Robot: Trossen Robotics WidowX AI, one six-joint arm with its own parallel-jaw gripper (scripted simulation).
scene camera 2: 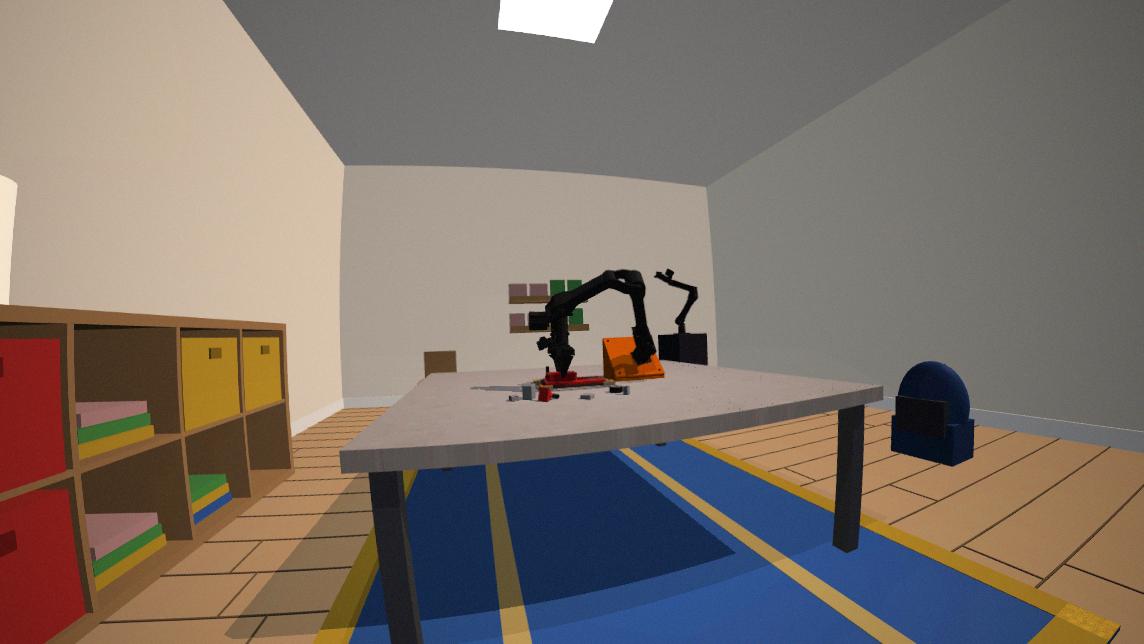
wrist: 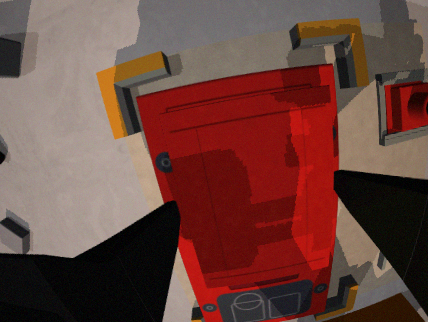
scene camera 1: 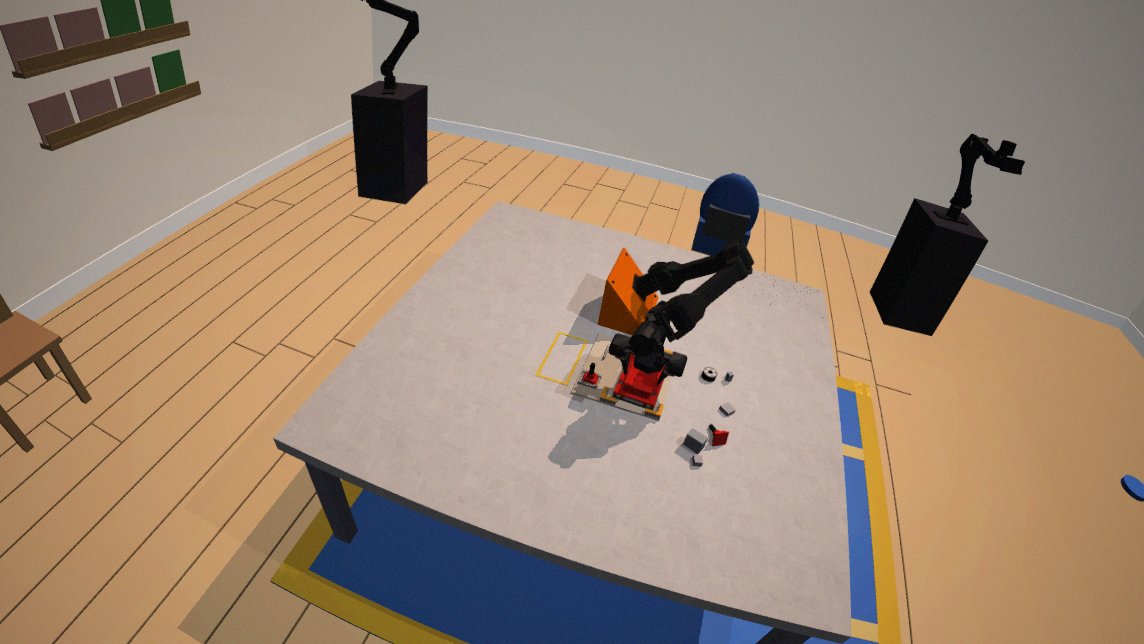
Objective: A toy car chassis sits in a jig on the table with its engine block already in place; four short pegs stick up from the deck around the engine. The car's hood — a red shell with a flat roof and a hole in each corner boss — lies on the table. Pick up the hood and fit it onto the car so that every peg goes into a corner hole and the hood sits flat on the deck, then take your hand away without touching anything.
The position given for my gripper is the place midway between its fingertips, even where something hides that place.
Observation:
My gripper (scene camera 1: 641, 379) is open, holding nothing. I also see a red hood (scene camera 1: 638, 383) and a jig (scene camera 1: 609, 369).
The red hood is seen too in the wrist view (wrist: 255, 176). My gripper also shows in scene camera 2 (scene camera 2: 561, 376) and in the wrist view (wrist: 257, 195). The jig shows as well in the wrist view (wrist: 366, 57).

